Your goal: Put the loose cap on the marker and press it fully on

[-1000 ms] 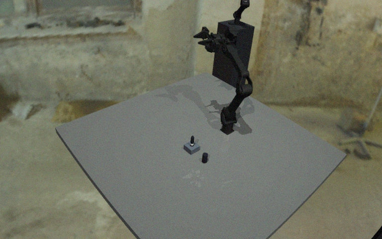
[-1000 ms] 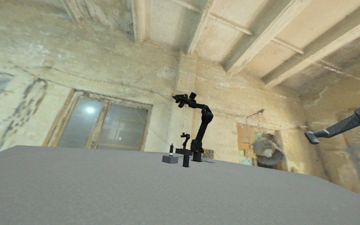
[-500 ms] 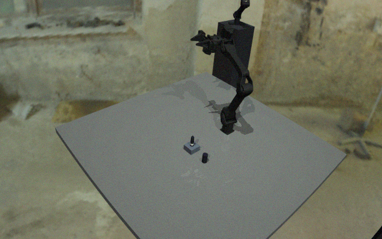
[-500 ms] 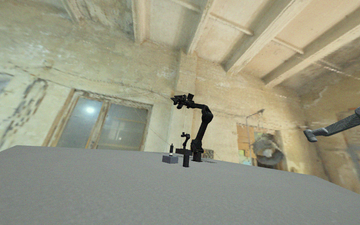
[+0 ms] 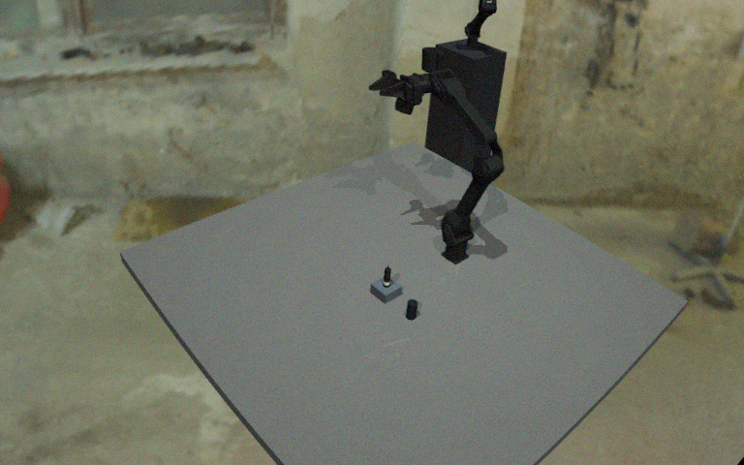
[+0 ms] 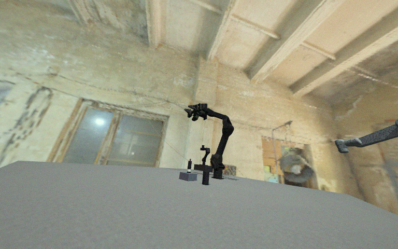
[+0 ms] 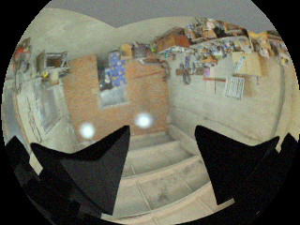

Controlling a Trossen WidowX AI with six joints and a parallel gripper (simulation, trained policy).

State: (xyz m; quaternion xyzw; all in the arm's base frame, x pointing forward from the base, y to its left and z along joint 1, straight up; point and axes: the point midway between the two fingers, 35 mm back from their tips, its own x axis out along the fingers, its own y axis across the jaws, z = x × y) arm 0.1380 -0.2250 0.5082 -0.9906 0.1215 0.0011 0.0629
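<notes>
The black cap is 480 mm below my gripper tip, 350 mm to the left of it and 130 mm ahead of it. From my gripper tip the other things lie so: holder block 490 mm below, 230 mm to the left, 120 mm ahead; then marker 430 mm below, 230 mm to the left, 120 mm ahead.
</notes>
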